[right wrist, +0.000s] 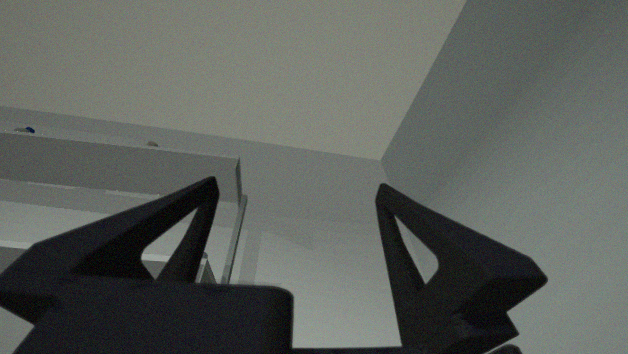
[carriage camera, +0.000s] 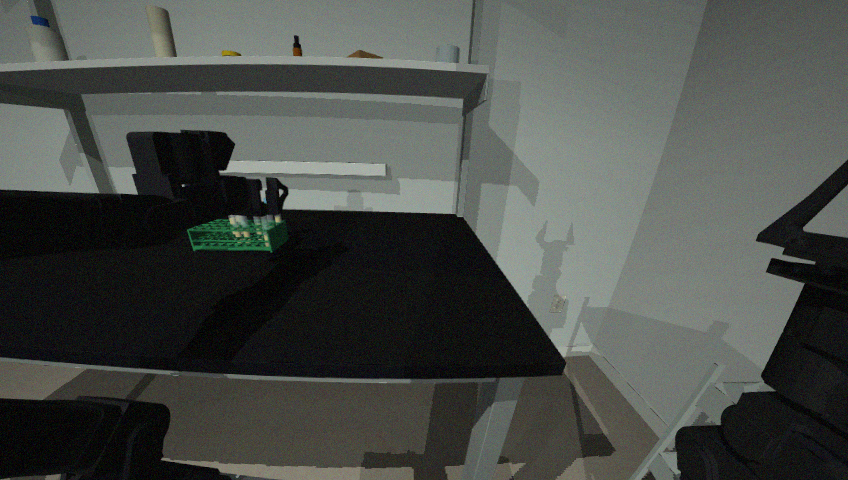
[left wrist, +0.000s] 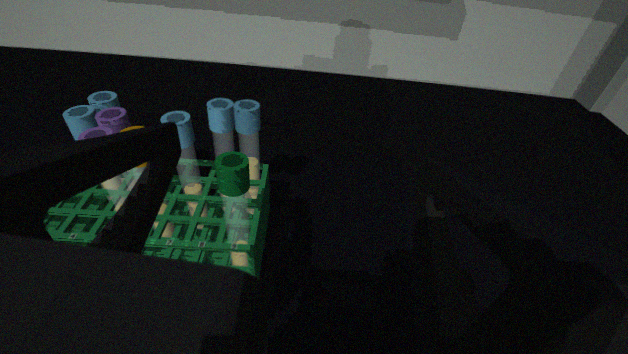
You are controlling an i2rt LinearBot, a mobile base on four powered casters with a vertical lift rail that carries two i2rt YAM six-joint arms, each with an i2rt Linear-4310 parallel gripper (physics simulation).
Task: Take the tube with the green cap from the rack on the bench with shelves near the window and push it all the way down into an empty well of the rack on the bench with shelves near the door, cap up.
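Frame: origin at the left arm's base, x ahead, y left, z up, level; centimetres.
Where they show: left gripper, fingertip midpoint: (carriage camera: 265,189) (left wrist: 300,153); right gripper, fingertip midpoint: (right wrist: 298,188).
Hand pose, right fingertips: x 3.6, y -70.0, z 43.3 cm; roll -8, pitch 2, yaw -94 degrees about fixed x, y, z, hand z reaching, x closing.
Things, the pixels of their top centre, and the offset from my right fingertips. "*": a spot on its surface instead. Level surfaces: height alone.
- green rack, top centre: (left wrist: 132,192) (carriage camera: 239,224) dx +40.1, dy +83.9, dz -20.9 cm
- tube with the green cap, top centre: (left wrist: 229,162) dx +37.8, dy +75.0, dz -14.7 cm
- blue-capped tube, surface spot: (left wrist: 186,131) * dx +41.2, dy +79.1, dz -15.4 cm
- shelf, surface height: dz +17.2 cm
- bench top, surface height: dz -26.7 cm
The green rack (carriage camera: 232,249) (left wrist: 262,215) stands on the black bench with several tubes upright in it. The tube with the green cap (left wrist: 232,174) stands in the row nearest the left wrist camera, at the rack's right end, cap up; its cap cannot be made out in the carriage view. My left gripper (carriage camera: 267,206) (left wrist: 300,153) is open and low over the rack's right end. Its left finger covers part of the rack; its right finger is hard to see against the black bench. My right gripper (right wrist: 298,188) is open and empty, raised away from the bench. The other rack does not show.
Blue-capped tubes (left wrist: 220,116) (left wrist: 247,117) stand behind the green cap, another blue-capped tube (left wrist: 186,131) beside the left finger, and purple-capped tubes (left wrist: 112,118) at left. A shelf (carriage camera: 267,78) with bottles spans above the bench top (carriage camera: 380,297). A wall is at right.
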